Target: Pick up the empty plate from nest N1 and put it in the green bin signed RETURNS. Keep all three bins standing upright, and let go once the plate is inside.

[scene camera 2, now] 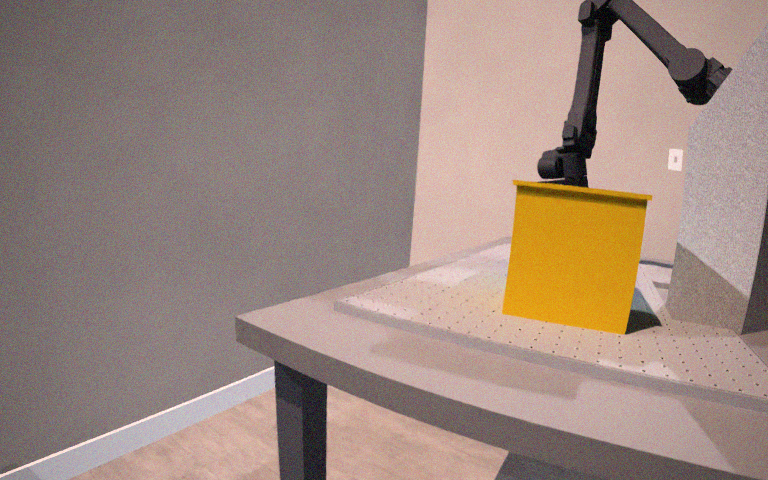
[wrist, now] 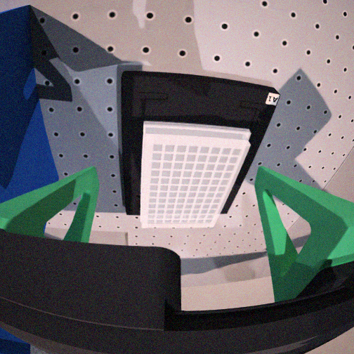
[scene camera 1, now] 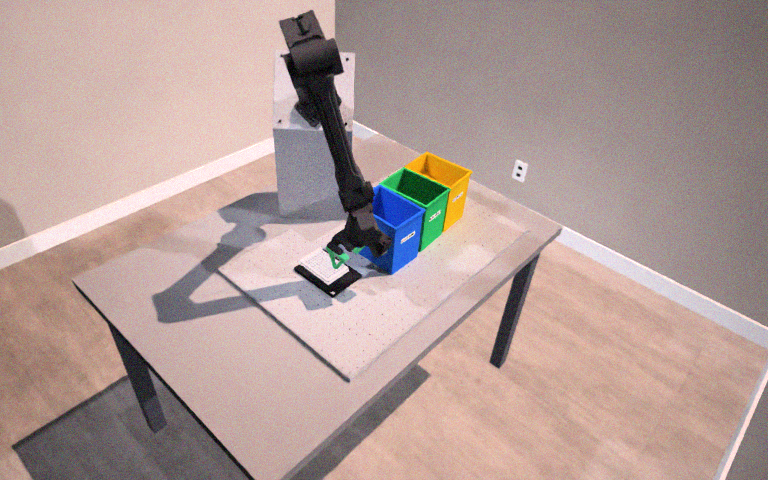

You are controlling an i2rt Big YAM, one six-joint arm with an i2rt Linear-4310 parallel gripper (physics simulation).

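Places are measured from the arm's base along level axes (x ahead, y left, z up), in metres.
Where they show: gripper, fingertip midpoint: (scene camera 1: 345,260); arm's base, origin of the base link: (scene camera 2: 745,105).
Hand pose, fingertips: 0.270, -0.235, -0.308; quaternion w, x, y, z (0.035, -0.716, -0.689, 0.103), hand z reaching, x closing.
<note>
Things, the pixels of their top centre, and the offset from my fingertips, as dx, dy, dz. "*": a spot on its surface instead. Level surfaces: height alone.
- white plate, middle of its top: (scene camera 1: 323,263) -0.068, -0.012, -0.040
- black nest, middle of its top: (scene camera 1: 327,270) -0.050, -0.016, -0.054
- green bin, surface spot: (scene camera 1: 430,233) * +0.130, +0.277, -0.020
- blue bin, middle of its top: (scene camera 1: 387,205) +0.033, +0.163, +0.111
- yellow bin, middle of its top: (scene camera 2: 581,188) (scene camera 1: 438,169) +0.059, +0.429, +0.111
- perforated board, its level: dz -0.068
- table, its level: dz -0.081
The white plate (scene camera 1: 321,264) (wrist: 190,182) with a grid of square wells lies flat in the black nest (scene camera 1: 335,288) (wrist: 200,92), which has a small A1 mark at one corner. My gripper (scene camera 1: 346,257) (wrist: 176,175) is open and empty above the plate. In the wrist view the plate lies between the two green fingers, with a gap on each side. The green bin (scene camera 1: 430,233) stands upright between the other two bins; its sign is too small to read. In scene camera 2 the plate, the nest and the green bin are hidden.
The blue bin (scene camera 1: 399,255) (wrist: 16,115) stands upright close beside the nest and the gripper. The yellow bin (scene camera 1: 459,210) (scene camera 2: 572,260) stands upright at the far end of the row. The perforated board (scene camera 1: 362,339) (scene camera 2: 396,316) lies under them, on the table (scene camera 1: 226,384) (scene camera 2: 453,396).
</note>
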